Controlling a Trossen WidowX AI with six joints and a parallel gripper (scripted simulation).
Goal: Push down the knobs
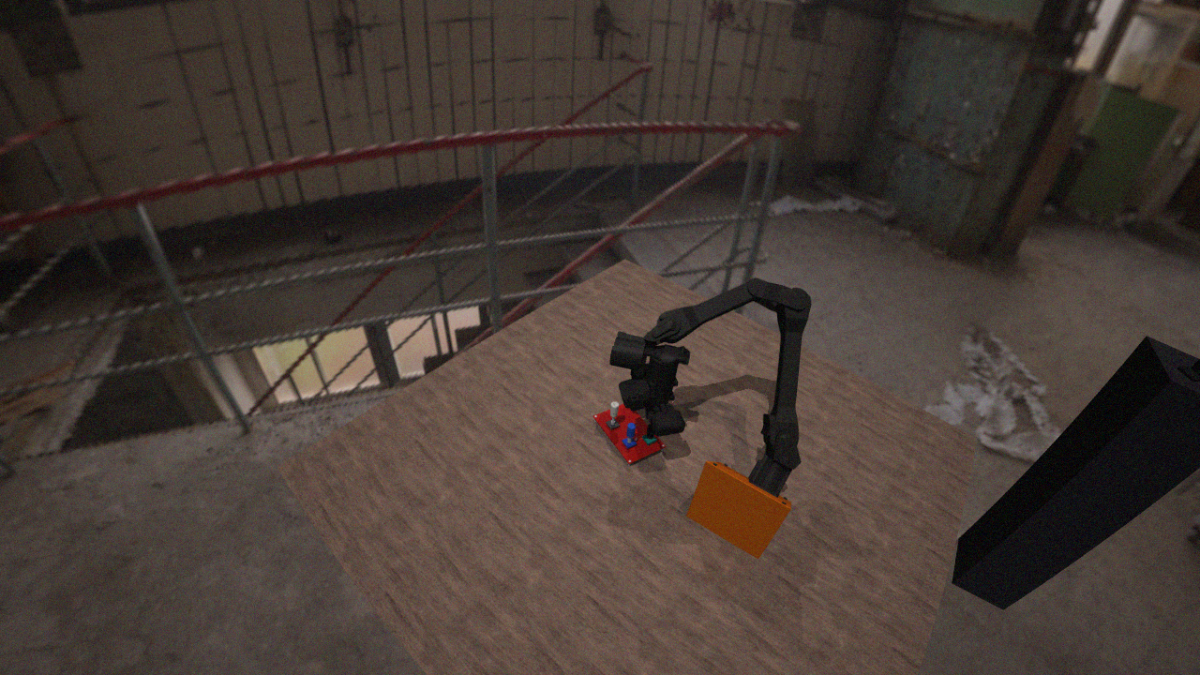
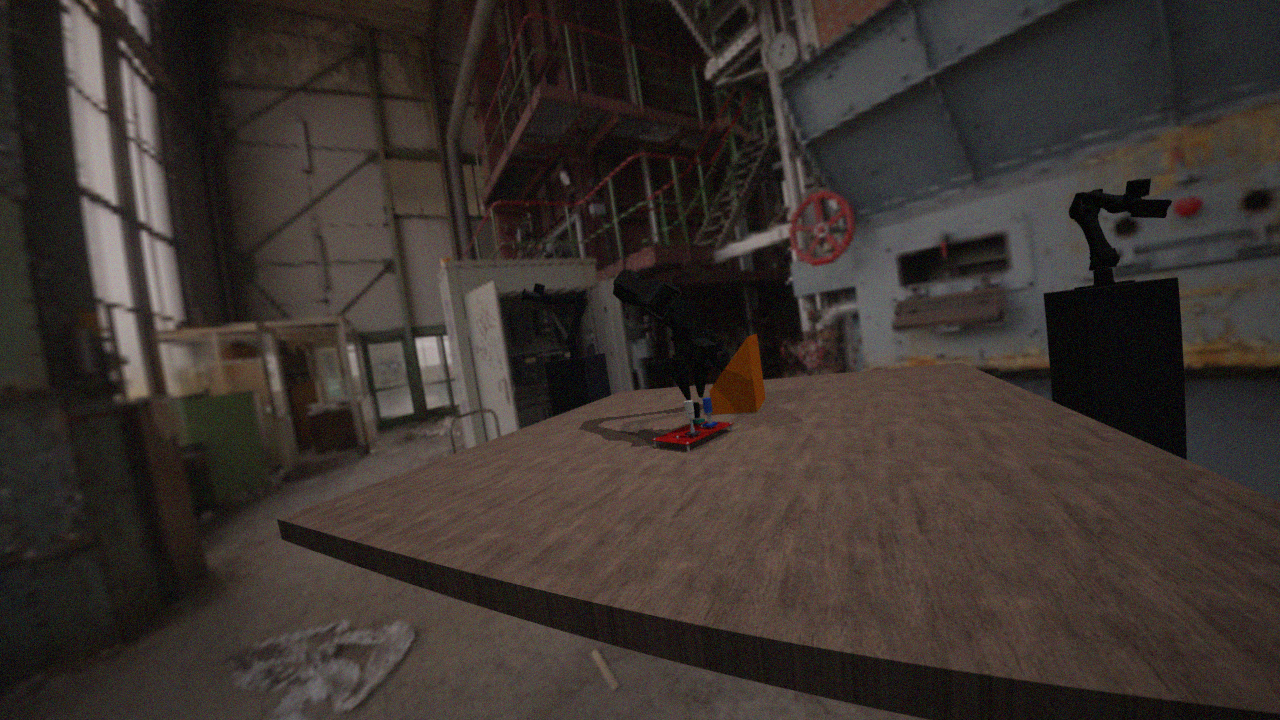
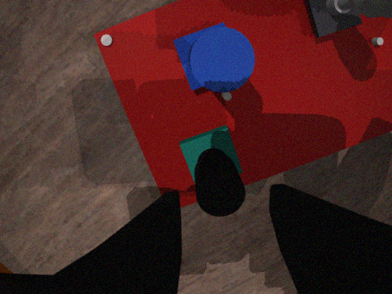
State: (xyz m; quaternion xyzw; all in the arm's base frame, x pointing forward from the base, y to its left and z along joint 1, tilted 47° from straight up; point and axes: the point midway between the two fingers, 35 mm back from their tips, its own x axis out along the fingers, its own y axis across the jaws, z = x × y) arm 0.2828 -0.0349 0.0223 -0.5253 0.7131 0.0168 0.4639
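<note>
Right now the black knob is 3 cm below my gripper tip. Also, from my gripper tip: pale knob (9 cm ahead, 1 cm to the left); green potentiometer (4 cm below).
</note>
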